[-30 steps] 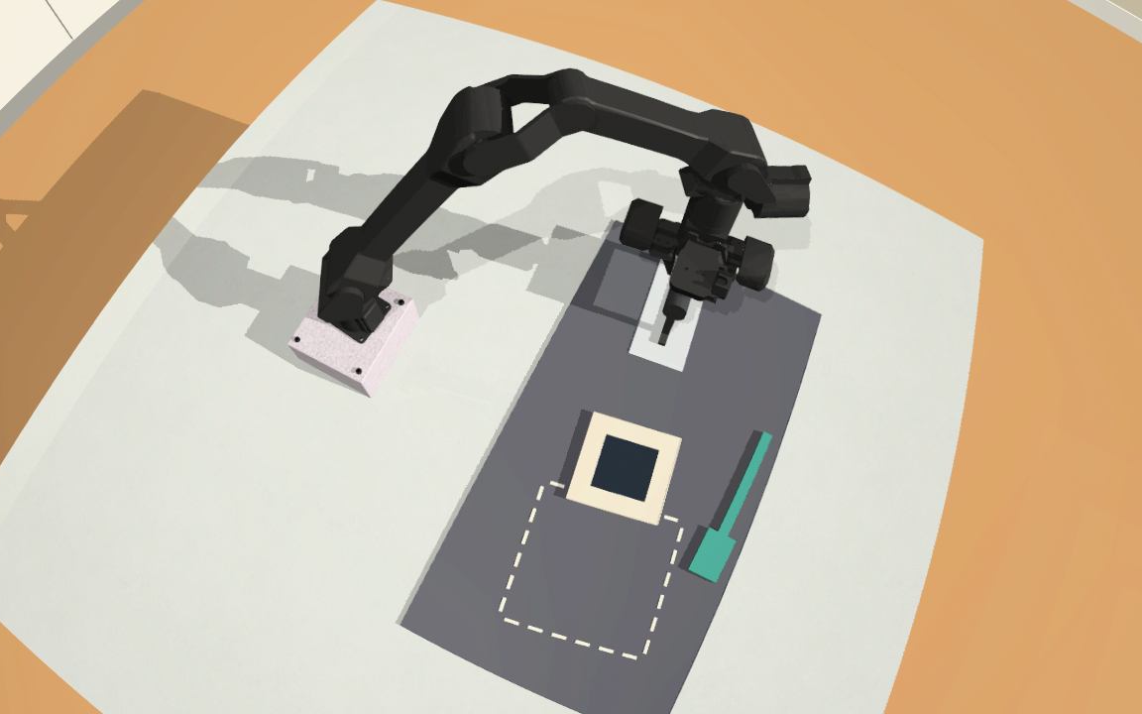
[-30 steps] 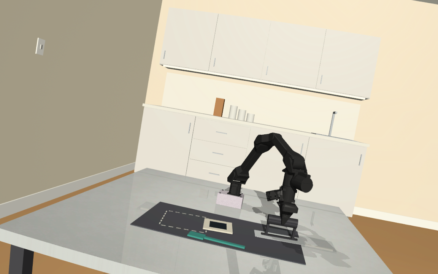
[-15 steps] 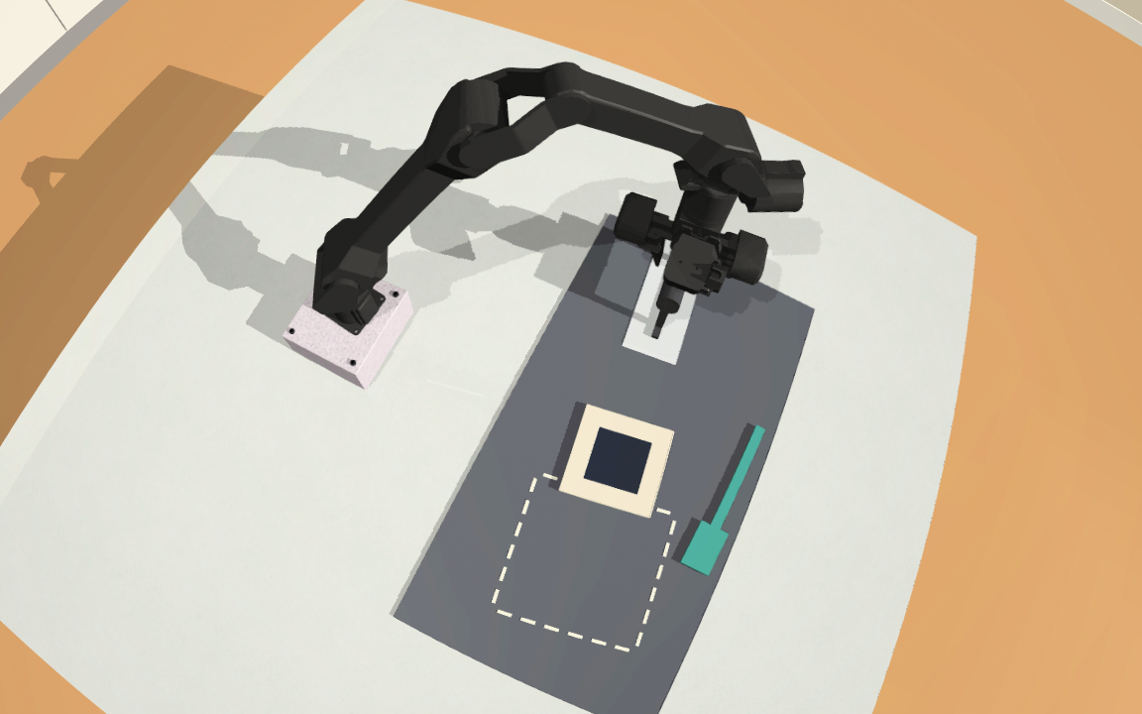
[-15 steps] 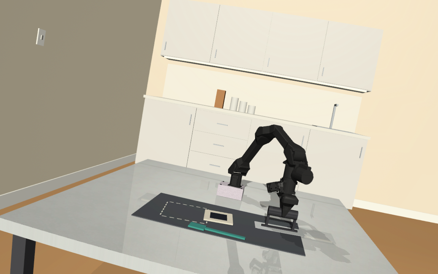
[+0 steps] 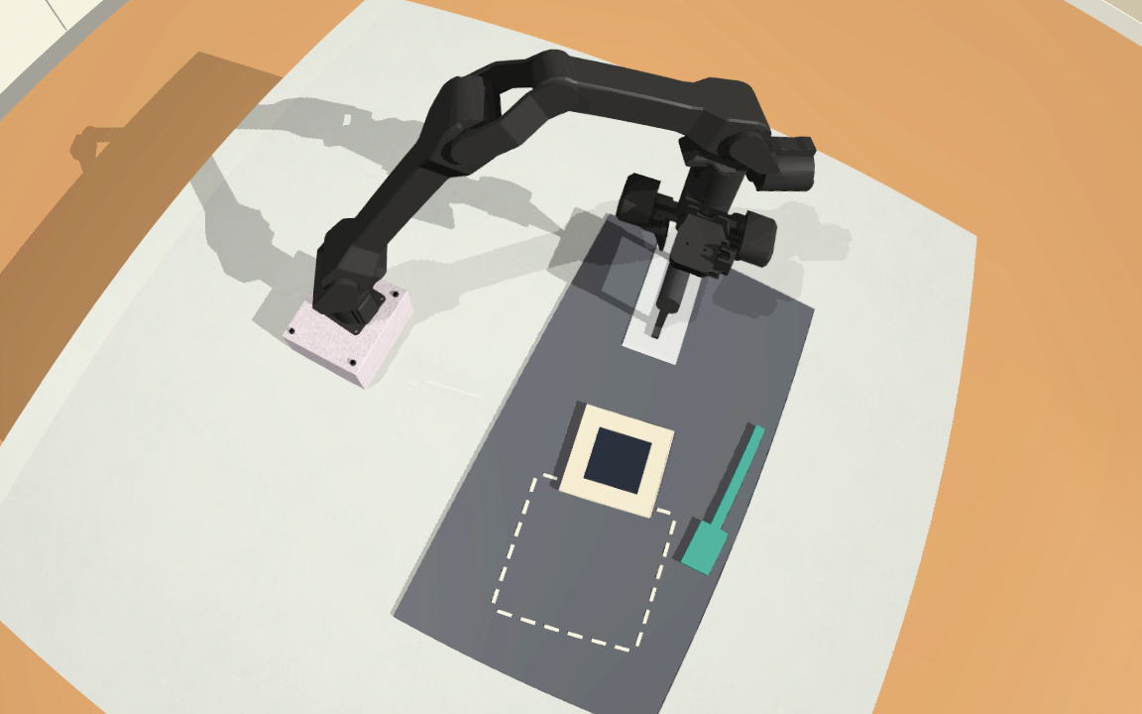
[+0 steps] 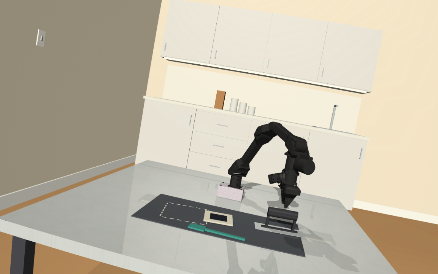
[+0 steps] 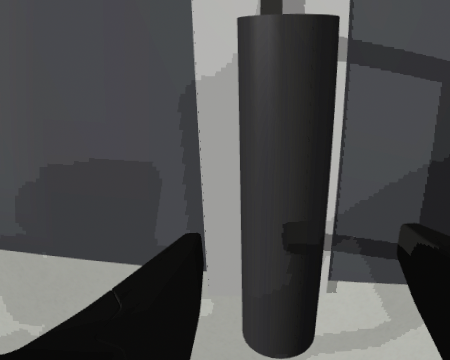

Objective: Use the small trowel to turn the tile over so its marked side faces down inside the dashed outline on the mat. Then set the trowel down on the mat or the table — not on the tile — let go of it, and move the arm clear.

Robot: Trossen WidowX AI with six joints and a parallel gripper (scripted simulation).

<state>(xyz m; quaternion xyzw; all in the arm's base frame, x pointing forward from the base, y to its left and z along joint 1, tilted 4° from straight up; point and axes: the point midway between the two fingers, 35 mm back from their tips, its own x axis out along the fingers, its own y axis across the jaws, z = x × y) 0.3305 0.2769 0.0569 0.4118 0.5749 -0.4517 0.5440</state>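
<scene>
Now: gripper tip 10 mm short of the black-handled float, 20 mm to the left of it and 70 mm above it. Also, from my gripper tip: cream tile: 60 mm ahead, 240 mm to the right, 100 mm below; then teal long-handled tool: 210 mm ahead, 230 mm to the right, 100 mm below; then dark mat: 70 mm ahead, 230 mm to the right, 120 mm below.
</scene>
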